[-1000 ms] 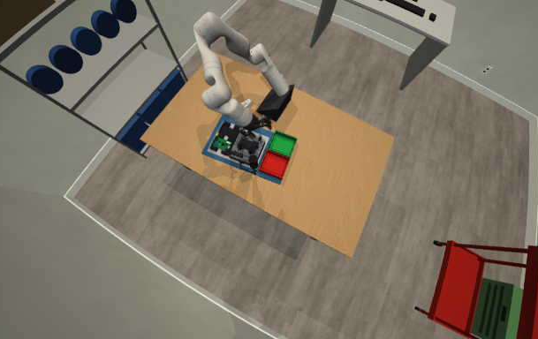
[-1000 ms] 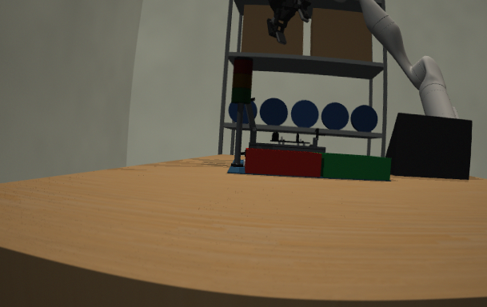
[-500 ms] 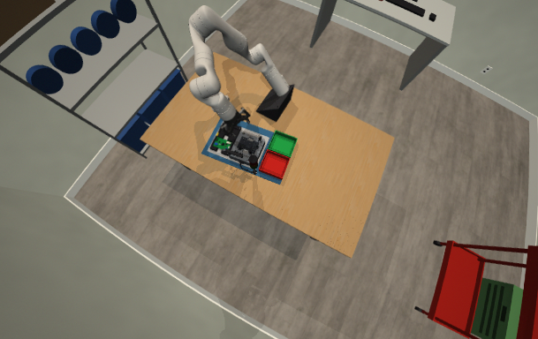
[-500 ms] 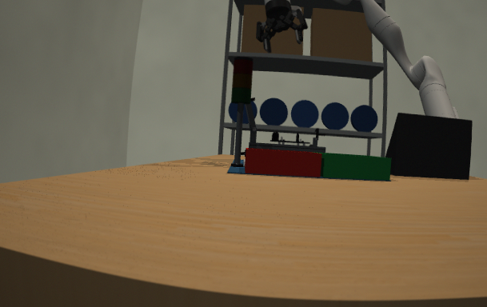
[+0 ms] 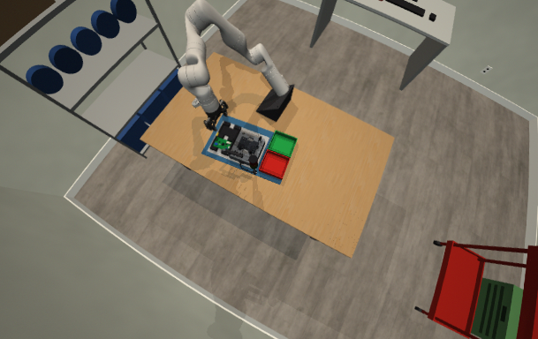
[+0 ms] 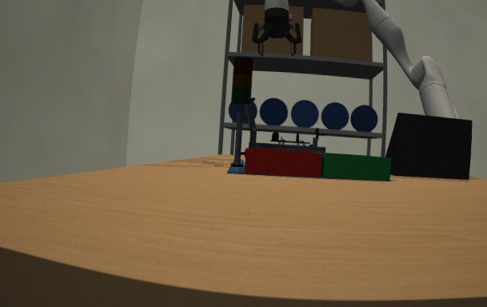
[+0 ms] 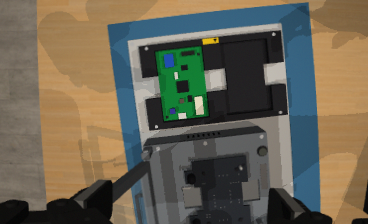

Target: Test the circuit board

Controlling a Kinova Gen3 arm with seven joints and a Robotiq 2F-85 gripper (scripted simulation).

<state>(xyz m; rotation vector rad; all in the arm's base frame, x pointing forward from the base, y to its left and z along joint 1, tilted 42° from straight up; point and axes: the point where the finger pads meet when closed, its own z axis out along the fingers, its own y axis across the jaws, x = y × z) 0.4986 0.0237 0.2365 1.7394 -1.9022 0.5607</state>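
Right now the green circuit board is 10 mm ahead of my hand, 50 mm to the right of it and 310 mm below it. Round my hand: tester lid: 70 mm ahead, 120 mm to the left, 140 mm below; red bin: 30 mm behind, 310 mm to the left, 310 mm below; green bin: 170 mm behind, 300 mm to the left, 310 mm below.
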